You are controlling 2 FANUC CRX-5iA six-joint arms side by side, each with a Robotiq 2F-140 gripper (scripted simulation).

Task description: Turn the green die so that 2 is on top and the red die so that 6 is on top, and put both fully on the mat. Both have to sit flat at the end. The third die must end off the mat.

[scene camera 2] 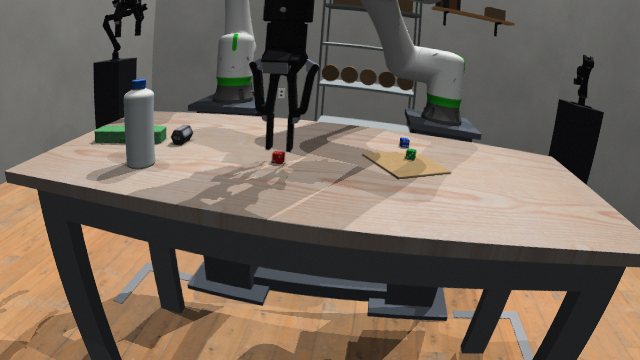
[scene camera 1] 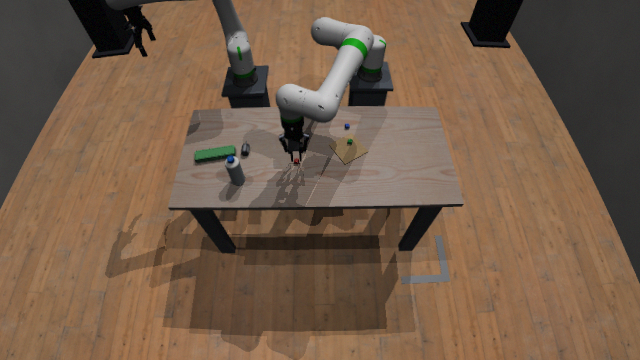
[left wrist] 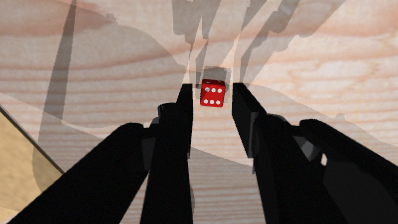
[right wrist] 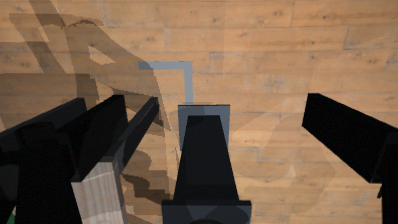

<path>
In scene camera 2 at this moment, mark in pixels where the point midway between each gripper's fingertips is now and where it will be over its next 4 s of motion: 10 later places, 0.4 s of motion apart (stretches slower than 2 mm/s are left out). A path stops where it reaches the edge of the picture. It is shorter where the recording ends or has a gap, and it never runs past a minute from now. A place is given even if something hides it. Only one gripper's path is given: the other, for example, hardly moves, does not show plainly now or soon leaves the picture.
The left gripper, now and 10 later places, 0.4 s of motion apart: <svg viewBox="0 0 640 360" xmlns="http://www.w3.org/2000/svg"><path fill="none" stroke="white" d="M279 148L278 152L278 160L278 161L279 144L280 115L281 111L331 110L382 114L409 117L408 123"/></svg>
</path>
